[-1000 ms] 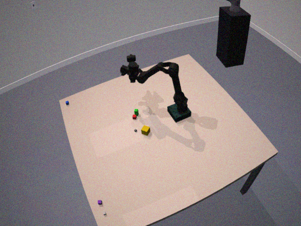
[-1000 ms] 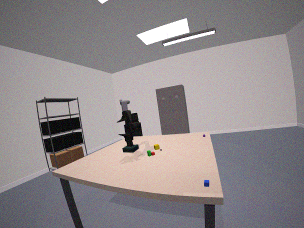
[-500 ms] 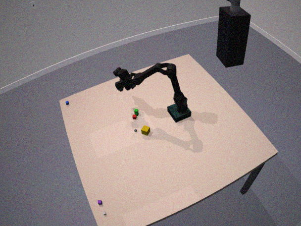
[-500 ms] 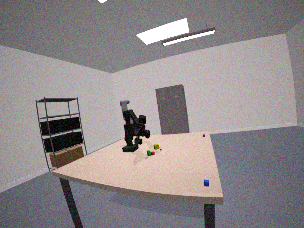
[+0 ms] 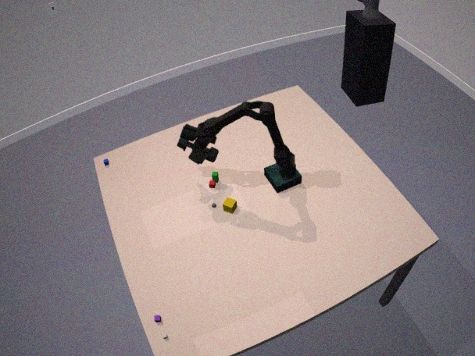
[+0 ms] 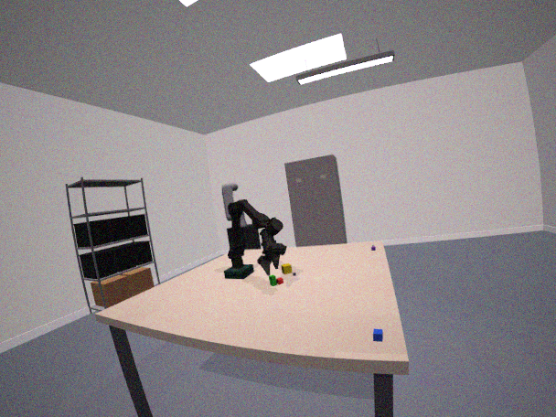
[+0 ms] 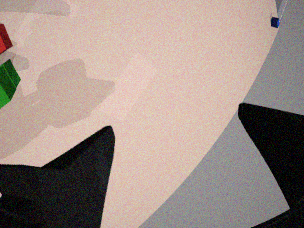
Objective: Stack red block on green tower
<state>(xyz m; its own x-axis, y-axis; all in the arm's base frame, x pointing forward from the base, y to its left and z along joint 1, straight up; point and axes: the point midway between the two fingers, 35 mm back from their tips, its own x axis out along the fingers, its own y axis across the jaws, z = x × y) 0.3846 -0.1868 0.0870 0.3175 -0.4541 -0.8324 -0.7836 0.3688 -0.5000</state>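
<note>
My gripper tip is now 5 cm past the red block, 13 cm to the right of it and 9 cm above it. Also, from my gripper tip: yellow cube (10 cm behind, 28 cm to the left, 8 cm below); then grey block (4 cm behind, 25 cm to the left, 10 cm below); then blue block (47 cm ahead, 21 cm to the right, 9 cm below).
</note>
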